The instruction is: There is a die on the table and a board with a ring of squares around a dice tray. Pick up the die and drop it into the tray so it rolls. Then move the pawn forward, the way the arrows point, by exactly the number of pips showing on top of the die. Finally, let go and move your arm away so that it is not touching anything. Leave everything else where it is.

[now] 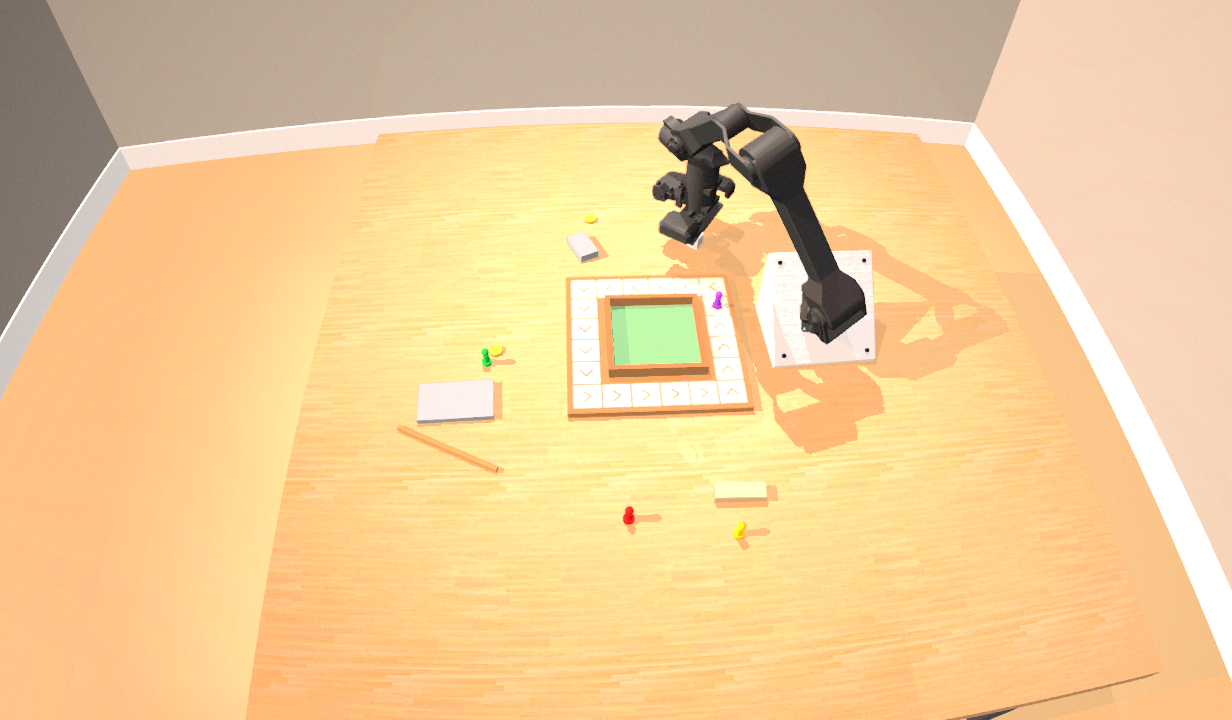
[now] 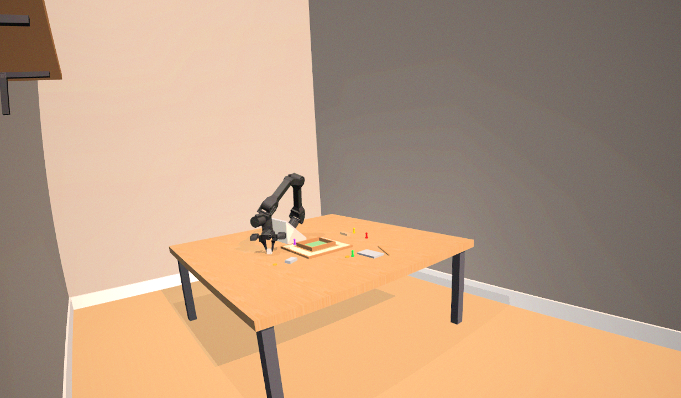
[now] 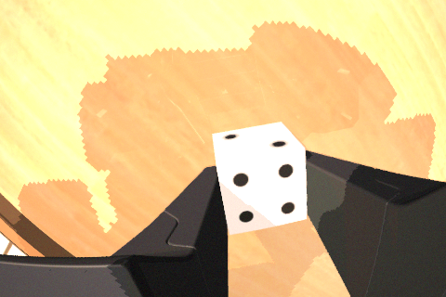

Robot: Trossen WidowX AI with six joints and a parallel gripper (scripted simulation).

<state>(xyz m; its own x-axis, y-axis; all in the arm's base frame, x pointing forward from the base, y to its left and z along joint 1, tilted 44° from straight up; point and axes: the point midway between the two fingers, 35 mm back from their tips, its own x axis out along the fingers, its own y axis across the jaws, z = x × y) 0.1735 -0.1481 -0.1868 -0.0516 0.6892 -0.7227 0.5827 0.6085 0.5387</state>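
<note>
The purple pawn lies 20 mm behind my gripper tip, 170 mm to the left of it and 20 mm above it. The rest, counted from my gripper tip: white die right at my gripper tip; small grey block 210 mm ahead, 10 mm to the left; green dice tray 100 mm ahead, 240 mm to the left.
</note>
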